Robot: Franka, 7 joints.
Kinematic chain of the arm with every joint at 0, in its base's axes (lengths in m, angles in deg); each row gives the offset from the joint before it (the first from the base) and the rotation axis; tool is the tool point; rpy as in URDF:
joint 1: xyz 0 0 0.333 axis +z
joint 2: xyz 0 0 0 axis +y
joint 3: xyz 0 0 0.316 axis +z
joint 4: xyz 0.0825 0 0 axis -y
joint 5: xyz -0.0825 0 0.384 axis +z
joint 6: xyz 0 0 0 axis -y
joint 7: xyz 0.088 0 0 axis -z
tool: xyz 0 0 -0.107 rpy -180 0 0
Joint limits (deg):
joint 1: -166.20..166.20
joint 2: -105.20..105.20
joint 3: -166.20..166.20
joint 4: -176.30..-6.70
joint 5: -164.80..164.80
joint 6: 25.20..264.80
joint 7: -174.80..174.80
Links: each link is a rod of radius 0.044 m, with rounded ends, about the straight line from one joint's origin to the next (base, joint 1, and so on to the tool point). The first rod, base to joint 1, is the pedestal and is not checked.
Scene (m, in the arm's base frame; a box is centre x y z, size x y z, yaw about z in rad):
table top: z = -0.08
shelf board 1: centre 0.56 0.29 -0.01 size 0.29 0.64 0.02 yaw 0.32
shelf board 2: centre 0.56 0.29 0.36 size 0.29 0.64 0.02 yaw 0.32
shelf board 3: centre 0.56 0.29 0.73 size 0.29 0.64 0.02 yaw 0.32
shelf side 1: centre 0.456 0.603 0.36 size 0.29 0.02 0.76 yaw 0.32
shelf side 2: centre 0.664 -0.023 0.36 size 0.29 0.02 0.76 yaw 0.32
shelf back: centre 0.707 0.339 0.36 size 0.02 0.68 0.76 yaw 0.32
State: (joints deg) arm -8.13 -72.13 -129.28 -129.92 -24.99 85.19 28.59
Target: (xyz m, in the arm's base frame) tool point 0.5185 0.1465 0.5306
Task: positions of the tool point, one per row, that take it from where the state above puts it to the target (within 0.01 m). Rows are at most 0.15 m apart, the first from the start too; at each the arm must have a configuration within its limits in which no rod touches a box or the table.
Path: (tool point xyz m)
1: -0.0617 -0.3570 0.1222
2: 0.0425 -0.3896 0.2073
3: 0.1551 -0.3709 0.2922
4: 0.2547 -0.3016 0.3714
5: 0.3215 -0.1916 0.4399
6: 0.3416 -0.0581 0.4938
7: 0.3091 0.0771 0.5306
8: 0.3868 0.0993 0.5263
9: 0.4580 0.1207 0.5235
10: 0.5185 0.1465 0.5306

